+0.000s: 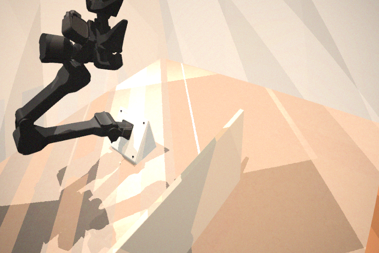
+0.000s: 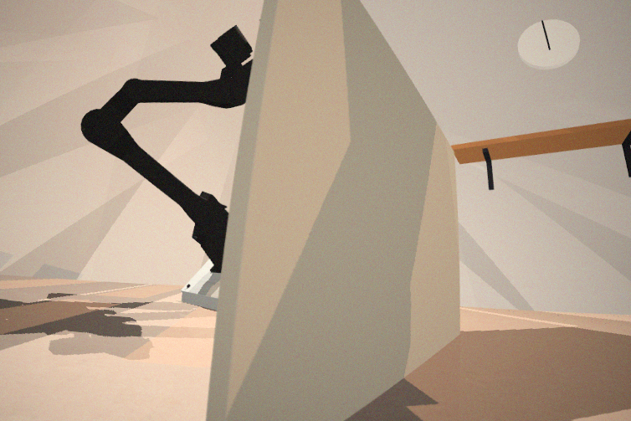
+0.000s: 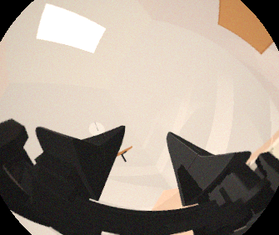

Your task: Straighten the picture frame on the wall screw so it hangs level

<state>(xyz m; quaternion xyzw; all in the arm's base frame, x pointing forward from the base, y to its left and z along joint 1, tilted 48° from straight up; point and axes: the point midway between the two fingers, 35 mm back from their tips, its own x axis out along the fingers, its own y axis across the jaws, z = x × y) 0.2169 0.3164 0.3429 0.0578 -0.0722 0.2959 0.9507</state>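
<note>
Now: the picture frame 420 mm below my gripper tip, 180 mm ahead of it and 110 mm to the right of it. From my gripper tip the other things lie so: wall panel 420 mm below, 190 mm ahead, 110 mm to the right.
</note>
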